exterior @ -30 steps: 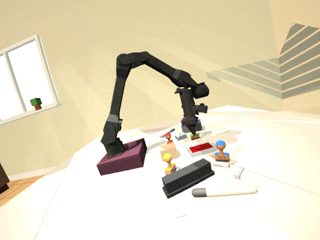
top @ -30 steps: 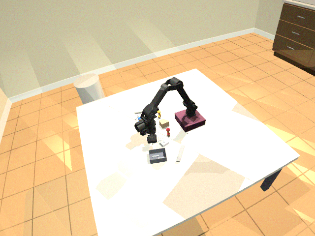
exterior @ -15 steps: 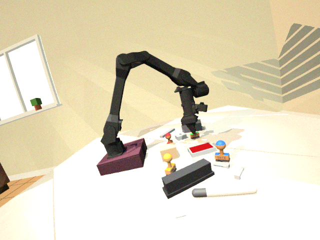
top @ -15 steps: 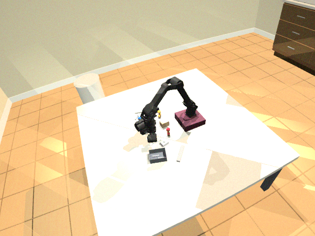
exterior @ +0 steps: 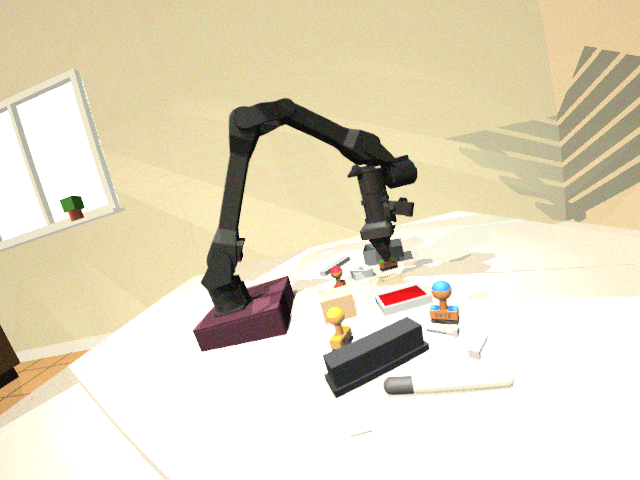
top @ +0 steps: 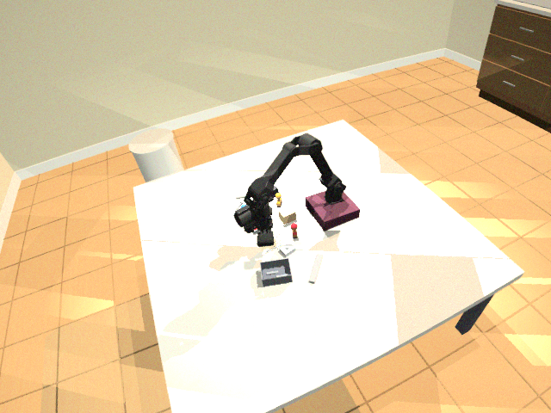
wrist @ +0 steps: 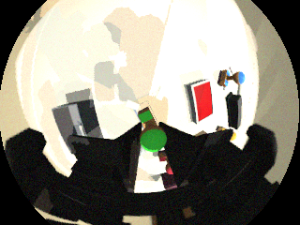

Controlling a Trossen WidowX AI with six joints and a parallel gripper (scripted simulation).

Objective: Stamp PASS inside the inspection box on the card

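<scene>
Right now the pale card is 50 mm below my gripper tip, 20 mm behind it and 10 mm to the right of it. The rest, counted from my gripper tip: green-knobbed stamp (right at my gripper tip); then red ink pad (130 mm to the right, 40 mm below, 10 mm behind); then red-knobbed stamp (120 mm behind, 30 mm below, 10 mm to the right).
</scene>
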